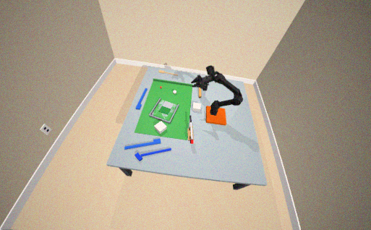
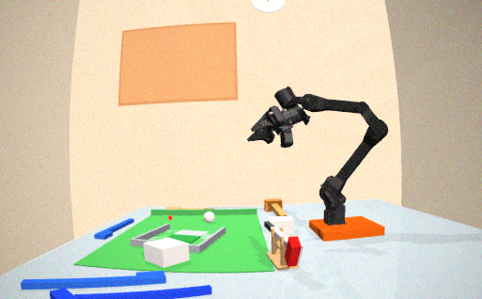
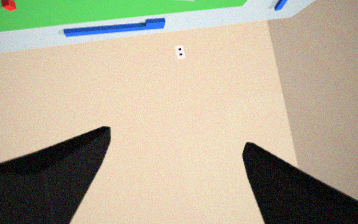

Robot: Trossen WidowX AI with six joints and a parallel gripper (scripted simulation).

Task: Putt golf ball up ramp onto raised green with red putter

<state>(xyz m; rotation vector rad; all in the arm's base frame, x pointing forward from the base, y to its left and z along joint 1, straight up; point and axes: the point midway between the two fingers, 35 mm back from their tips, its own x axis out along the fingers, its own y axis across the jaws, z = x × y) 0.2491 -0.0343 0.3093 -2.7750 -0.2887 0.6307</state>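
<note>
My gripper tip is 29 cm to the right of the red putter, 27 cm above it and 7 cm past it. Also, from my gripper tip: white golf ball: 30 cm below, 19 cm to the right, 16 cm ahead; then small wooden stand: 31 cm to the left, 29 cm below, 6 cm behind; then small red marker: 33 cm ahead, 31 cm below, 24 cm to the right.
</note>
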